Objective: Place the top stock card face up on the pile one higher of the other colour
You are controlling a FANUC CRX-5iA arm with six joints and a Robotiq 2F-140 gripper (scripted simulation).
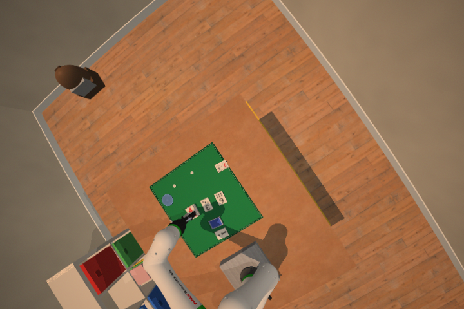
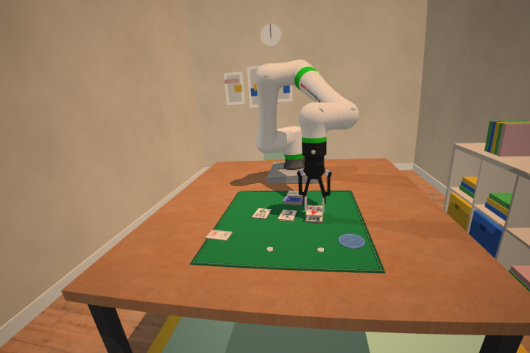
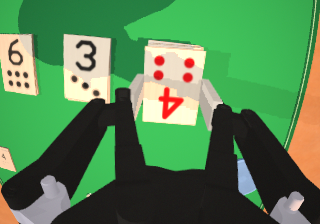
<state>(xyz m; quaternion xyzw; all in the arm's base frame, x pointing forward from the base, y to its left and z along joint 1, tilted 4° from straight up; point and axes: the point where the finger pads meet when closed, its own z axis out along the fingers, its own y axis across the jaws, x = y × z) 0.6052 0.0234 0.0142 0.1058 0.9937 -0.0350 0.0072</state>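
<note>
Right now the black 5 card is 60 mm below my hand. Round my hand: green card cloth: 100 mm to the right, 80 mm below; then black 3 card: 110 mm to the right, 60 mm below, 30 mm behind.
</note>
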